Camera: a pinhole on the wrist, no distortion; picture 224 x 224 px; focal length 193.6 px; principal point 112.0 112.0 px. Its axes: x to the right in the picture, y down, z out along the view. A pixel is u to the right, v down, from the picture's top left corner.
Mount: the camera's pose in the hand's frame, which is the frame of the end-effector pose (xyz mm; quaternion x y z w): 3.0 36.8 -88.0 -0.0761 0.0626 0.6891 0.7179
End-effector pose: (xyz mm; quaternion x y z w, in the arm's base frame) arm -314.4 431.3 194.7 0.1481 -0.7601 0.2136 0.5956
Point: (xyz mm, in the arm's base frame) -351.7 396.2 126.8
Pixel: 15 188
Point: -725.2 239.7 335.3
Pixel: 66 15
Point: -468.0 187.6 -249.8
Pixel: outside the picture
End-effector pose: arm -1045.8 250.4 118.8 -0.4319 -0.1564 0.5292 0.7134
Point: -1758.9 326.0 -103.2
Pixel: outside the picture
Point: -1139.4 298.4 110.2
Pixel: 110 103
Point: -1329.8 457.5 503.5
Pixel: 21 112
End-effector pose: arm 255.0 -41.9 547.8 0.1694 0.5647 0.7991 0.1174
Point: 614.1 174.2 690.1
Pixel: 81 204
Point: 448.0 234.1 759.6
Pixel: 102 127
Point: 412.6 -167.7 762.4
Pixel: outside the picture
